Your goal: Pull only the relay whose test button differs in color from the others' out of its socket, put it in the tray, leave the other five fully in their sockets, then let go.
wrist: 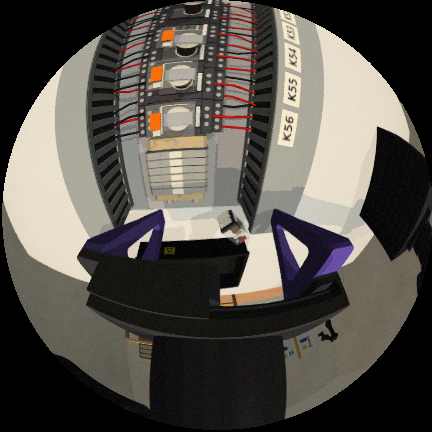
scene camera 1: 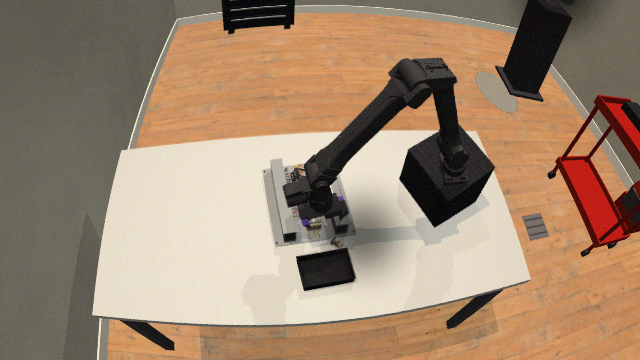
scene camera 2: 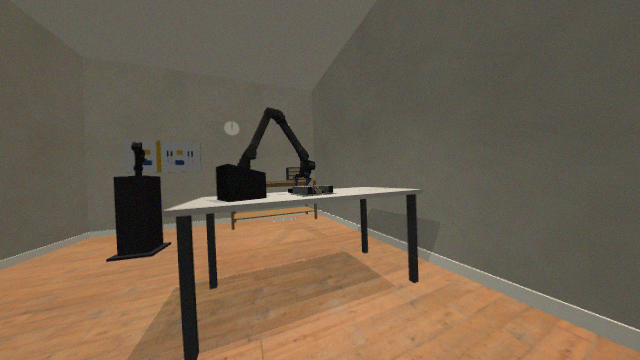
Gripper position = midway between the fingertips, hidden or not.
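Scene camera 1 shows my gripper [scene camera 1: 325, 223]; the wrist view shows the gripper as well [wrist: 217, 214].
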